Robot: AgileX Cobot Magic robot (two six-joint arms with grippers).
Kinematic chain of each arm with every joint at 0, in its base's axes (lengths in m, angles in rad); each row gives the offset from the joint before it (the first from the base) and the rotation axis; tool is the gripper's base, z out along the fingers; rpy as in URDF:
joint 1: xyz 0 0 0.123 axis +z
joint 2: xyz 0 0 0 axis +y
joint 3: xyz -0.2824 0 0.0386 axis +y
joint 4: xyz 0.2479 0 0.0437 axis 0.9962 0 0.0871
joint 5: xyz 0 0 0 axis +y
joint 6: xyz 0.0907 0 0.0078 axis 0.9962 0 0.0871
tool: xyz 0 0 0 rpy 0 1.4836 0
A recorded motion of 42 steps. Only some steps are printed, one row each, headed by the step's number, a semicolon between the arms.
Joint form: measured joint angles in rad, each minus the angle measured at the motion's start. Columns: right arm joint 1, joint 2, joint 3, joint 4, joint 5, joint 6; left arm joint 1, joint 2, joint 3, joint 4, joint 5, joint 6.
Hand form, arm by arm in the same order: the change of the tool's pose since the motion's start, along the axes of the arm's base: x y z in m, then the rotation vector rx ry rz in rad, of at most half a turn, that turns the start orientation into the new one. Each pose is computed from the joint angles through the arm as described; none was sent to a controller.
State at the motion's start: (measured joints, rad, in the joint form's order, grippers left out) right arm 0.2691 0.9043 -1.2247 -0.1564 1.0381 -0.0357; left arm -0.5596 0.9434 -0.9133 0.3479 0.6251 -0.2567
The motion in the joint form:
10: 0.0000 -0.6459 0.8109 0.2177 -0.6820 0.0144; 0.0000 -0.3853 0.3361 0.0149 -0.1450 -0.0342
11: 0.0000 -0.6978 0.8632 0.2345 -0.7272 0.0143; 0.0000 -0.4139 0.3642 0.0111 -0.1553 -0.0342
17: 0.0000 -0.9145 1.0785 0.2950 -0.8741 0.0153; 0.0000 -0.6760 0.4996 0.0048 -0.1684 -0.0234
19: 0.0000 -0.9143 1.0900 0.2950 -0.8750 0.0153; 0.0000 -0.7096 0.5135 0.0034 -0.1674 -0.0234
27: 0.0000 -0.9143 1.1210 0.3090 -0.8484 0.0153; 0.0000 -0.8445 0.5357 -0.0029 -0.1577 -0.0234
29: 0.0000 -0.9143 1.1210 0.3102 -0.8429 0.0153; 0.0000 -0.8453 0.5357 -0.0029 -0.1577 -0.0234
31: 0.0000 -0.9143 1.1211 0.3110 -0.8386 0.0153; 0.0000 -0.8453 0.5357 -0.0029 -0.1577 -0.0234
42: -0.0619 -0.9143 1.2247 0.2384 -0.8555 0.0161; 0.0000 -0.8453 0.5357 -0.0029 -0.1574 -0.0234
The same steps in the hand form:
10: -0.0857 -0.0089 -0.1318 0.3306 -0.4470 0.0915; -0.0684 0.0391 -0.0415 -0.1113 -0.1561 -0.0347
11: -0.0905 -0.0100 -0.1417 0.3573 -0.4867 0.0927; -0.0727 0.0412 -0.0469 -0.1198 -0.1628 -0.0384
17: -0.1044 -0.0140 -0.1877 0.4513 -0.6168 0.0903; -0.1092 0.0633 -0.0683 -0.1869 -0.2825 -0.0484
19: -0.1034 -0.0137 -0.1915 0.4488 -0.6064 0.0887; -0.1134 0.0659 -0.0708 -0.1977 -0.2979 -0.0482
27: -0.1011 -0.0125 -0.2041 0.4492 -0.5470 0.0826; -0.1313 0.0772 -0.0722 -0.2564 -0.3836 -0.0463
29: -0.1011 -0.0124 -0.2046 0.4492 -0.5414 0.0824; -0.1314 0.0773 -0.0722 -0.2568 -0.3843 -0.0463
31: -0.1011 -0.0123 -0.2050 0.4490 -0.5369 0.0824; -0.1314 0.0773 -0.0722 -0.2568 -0.3843 -0.0463
42: -0.0943 -0.0155 -0.2384 0.3432 -0.4809 0.0193; -0.1314 0.0773 -0.0722 -0.2567 -0.3840 -0.0462

